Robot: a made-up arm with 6 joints. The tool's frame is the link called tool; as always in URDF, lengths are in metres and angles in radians. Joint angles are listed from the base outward. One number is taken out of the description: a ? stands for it. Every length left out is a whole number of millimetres.
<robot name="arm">
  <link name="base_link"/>
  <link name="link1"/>
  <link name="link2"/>
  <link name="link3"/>
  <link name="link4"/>
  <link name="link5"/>
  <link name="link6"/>
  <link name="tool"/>
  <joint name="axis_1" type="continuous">
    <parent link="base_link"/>
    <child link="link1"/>
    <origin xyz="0 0 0.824" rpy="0 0 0"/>
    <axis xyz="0 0 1"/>
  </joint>
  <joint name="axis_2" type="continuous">
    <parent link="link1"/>
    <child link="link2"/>
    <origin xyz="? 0 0" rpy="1.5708 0 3.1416"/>
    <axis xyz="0 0 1"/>
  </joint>
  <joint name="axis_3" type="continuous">
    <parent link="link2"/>
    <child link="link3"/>
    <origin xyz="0 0.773 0" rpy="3.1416 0 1.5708"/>
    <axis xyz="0 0 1"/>
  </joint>
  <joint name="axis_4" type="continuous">
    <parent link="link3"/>
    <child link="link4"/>
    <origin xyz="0.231 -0.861 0" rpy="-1.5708 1.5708 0"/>
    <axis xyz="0 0 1"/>
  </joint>
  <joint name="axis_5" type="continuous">
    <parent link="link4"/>
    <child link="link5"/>
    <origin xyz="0 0 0" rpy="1.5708 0 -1.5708"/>
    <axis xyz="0 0 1"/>
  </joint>
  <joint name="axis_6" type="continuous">
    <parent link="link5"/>
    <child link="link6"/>
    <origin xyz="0 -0.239 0" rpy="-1.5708 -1.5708 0"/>
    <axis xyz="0 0 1"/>
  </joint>
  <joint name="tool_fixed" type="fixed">
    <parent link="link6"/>
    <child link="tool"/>
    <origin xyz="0 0 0" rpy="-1.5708 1.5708 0"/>
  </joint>
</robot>
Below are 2 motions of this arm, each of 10 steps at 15 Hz.
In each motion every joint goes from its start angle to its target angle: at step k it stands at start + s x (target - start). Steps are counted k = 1, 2, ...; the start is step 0. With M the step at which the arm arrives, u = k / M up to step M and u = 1 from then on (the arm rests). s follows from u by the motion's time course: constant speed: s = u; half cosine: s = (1 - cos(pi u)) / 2; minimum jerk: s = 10 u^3 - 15 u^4 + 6 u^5.
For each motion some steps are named. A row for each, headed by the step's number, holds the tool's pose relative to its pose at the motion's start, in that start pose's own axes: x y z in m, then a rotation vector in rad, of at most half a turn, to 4 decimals.
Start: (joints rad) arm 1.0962 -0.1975 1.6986 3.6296 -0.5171 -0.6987
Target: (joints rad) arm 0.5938 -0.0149 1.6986 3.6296 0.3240 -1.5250
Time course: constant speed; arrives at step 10
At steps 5, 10:
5: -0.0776 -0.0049 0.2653 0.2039 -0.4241 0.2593
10: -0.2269 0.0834 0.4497 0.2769 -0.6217 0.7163

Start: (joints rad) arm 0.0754 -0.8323 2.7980 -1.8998 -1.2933 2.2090
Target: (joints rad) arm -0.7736 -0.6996 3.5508 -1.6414 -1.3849 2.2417
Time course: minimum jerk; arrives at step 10
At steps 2, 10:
2: 0.0499 0.0267 0.0383 -0.0192 -0.0456 0.0377
10: 0.2545 0.4200 0.8415 -0.3806 -0.8520 0.3382

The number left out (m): 0.181
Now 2 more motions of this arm.
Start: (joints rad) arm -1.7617 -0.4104 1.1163 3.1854 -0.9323 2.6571
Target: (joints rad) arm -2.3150 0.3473 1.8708 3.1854 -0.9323 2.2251
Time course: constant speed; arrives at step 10
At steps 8, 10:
8: -0.3313 -0.1217 -0.3138 0.0627 0.2117 0.2688
10: -0.4301 -0.1857 -0.3254 0.0758 0.2783 0.3235

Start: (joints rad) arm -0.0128 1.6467 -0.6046 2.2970 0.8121 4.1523
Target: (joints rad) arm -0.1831 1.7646 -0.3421 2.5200 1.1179 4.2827
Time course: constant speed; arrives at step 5
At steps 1, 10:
1: -0.0227 -0.0085 0.0222 -0.0644 0.0208 0.0540
10: -0.1213 -0.0642 0.0906 -0.3159 0.1002 0.2455

